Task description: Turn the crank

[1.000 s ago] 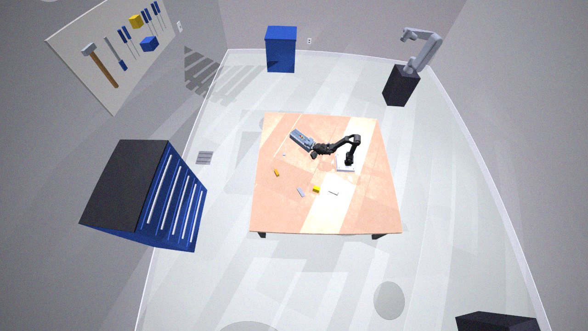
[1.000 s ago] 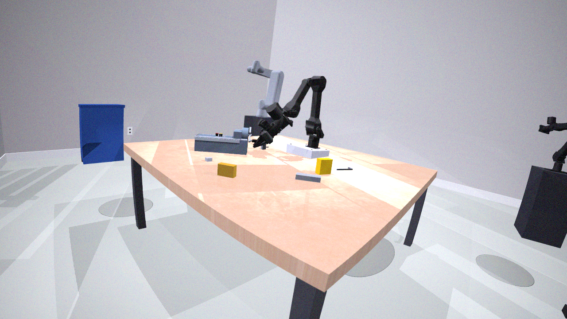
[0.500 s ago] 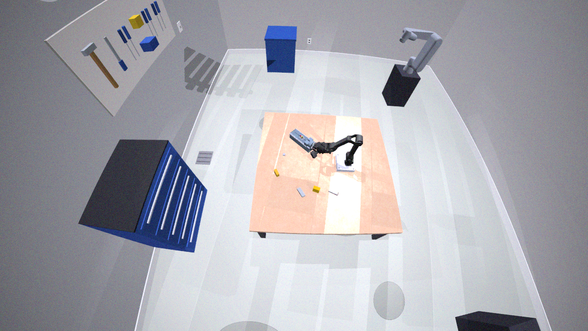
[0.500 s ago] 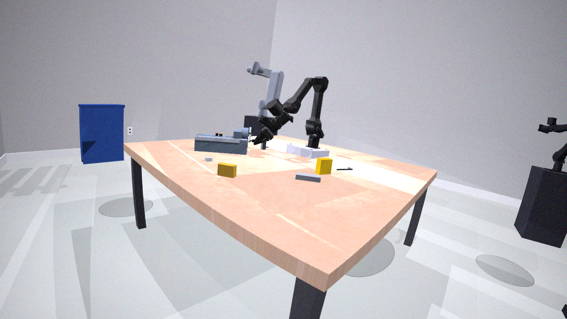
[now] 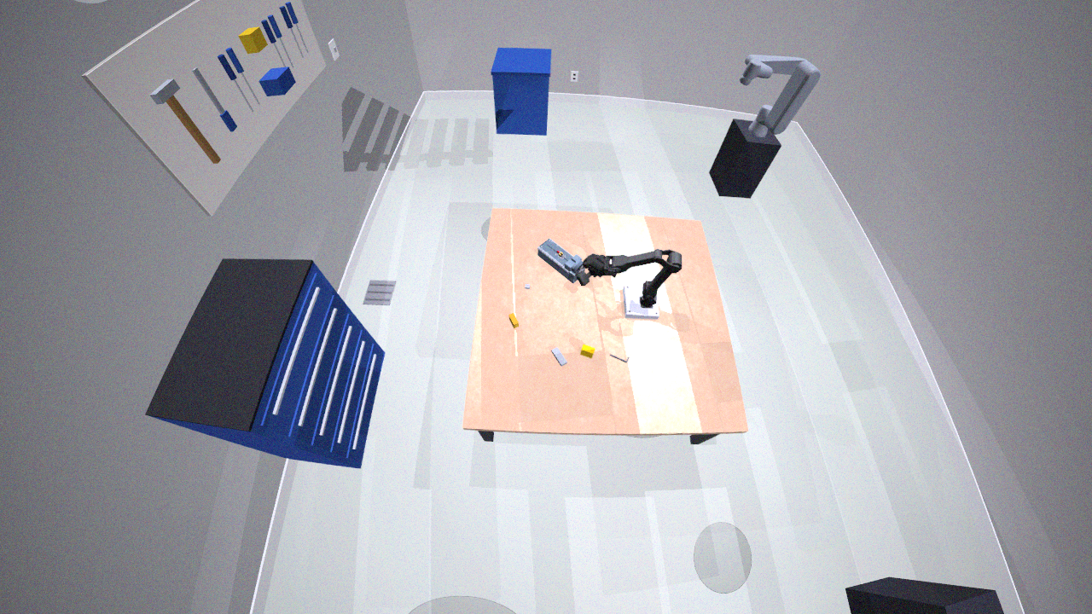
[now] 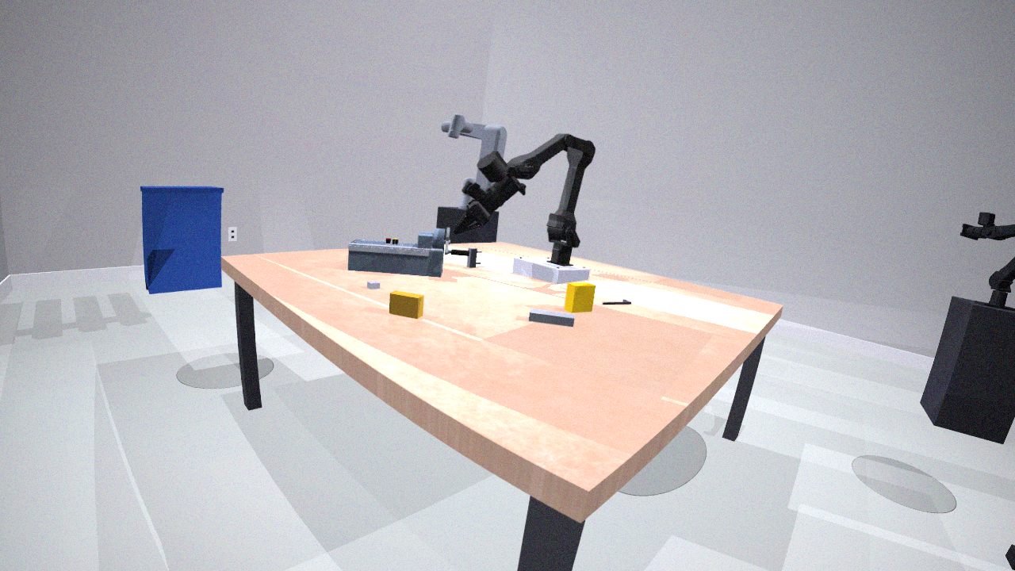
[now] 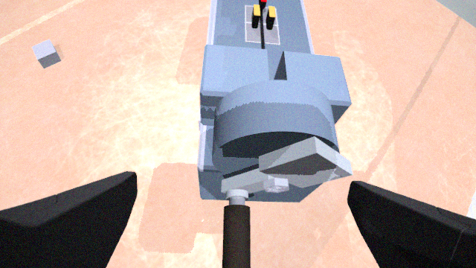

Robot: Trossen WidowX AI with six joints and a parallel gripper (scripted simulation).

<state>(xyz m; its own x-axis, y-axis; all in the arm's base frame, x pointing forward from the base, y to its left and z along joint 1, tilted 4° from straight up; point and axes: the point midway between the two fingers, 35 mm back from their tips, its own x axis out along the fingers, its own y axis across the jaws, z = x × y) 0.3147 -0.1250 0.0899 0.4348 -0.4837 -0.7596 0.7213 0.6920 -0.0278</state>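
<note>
The crank is 50 mm below my gripper tip and 10 mm behind it. From my gripper tip the other things lie so: red pointer: 150 mm to the right, 110 mm ahead, 40 mm below; then grey cube: 270 mm ahead, 120 mm below, 20 mm to the left; then dark brown handle: 60 mm below, 10 mm to the left, 10 mm behind.
</note>
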